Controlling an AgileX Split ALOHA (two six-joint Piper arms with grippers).
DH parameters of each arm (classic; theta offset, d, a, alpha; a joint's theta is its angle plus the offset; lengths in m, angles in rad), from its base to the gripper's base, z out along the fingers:
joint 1: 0 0.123 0 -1.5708
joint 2: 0.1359 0 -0.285 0
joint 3: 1.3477 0 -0.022 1.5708
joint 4: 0 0.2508 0 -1.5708
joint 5: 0 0 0.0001 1.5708
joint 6: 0 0.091 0 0
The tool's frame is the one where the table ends.
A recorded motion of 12 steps. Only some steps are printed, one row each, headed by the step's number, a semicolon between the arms.
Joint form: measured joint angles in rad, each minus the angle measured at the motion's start. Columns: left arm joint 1, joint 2, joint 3, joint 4, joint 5, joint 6; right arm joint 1, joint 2, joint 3, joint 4, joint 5, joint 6.
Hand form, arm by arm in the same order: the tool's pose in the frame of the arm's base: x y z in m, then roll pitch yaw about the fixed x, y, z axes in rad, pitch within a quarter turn. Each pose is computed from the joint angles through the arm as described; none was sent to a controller.
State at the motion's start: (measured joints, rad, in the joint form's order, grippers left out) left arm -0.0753 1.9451 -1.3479 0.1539 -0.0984 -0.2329; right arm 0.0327 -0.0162 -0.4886 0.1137 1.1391 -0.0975
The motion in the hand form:
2: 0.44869 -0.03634 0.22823 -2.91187 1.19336 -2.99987; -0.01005 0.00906 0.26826 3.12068 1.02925 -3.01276
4: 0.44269 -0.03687 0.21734 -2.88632 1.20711 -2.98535; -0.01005 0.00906 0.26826 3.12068 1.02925 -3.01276
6: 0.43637 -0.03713 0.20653 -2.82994 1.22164 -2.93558; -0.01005 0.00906 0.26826 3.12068 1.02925 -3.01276
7: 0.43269 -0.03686 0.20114 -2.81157 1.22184 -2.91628; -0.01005 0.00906 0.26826 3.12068 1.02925 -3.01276
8: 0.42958 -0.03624 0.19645 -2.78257 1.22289 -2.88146; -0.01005 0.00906 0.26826 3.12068 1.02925 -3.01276
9: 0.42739 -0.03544 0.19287 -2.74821 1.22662 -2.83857; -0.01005 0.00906 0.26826 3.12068 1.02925 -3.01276
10: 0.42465 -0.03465 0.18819 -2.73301 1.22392 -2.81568; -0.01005 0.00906 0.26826 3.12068 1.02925 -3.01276
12: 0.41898 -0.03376 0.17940 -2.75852 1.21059 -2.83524; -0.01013 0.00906 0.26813 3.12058 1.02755 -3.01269
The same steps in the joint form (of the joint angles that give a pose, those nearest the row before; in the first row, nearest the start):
2: 0.0000 0.0000 0.0329 0.0020 -0.0794 0.0000; 0.0000 0.0000 0.0000 0.0000 0.0000 0.0000
4: 0.0000 0.0000 0.0877 0.0020 -0.1506 0.0000; 0.0000 0.0000 0.0000 0.0000 0.0000 0.0000
6: 0.0000 0.0018 0.1425 -0.0087 -0.2271 0.0000; 0.0000 0.0000 0.0000 0.0000 0.0000 0.0000
7: 0.0000 0.0015 0.1695 -0.0201 -0.2558 0.0058; 0.0000 0.0000 0.0000 0.0000 0.0000 0.0000
8: 0.0000 0.0022 0.1930 -0.0410 -0.2838 0.0155; 0.0000 0.0000 0.0000 0.0000 0.0000 0.0000
9: 0.0000 0.0039 0.2111 -0.0657 -0.3108 0.0269; 0.0000 0.0000 0.0000 0.0000 0.0000 0.0000
10: 0.0000 0.0059 0.2308 -0.0850 -0.3318 0.0370; 0.0000 0.0000 0.0000 0.0000 0.0000 0.0000
12: 0.0000 0.0079 0.2653 -0.0997 -0.3522 0.0524; 0.0000 0.0000 0.0000 0.0000 0.0017 0.0000

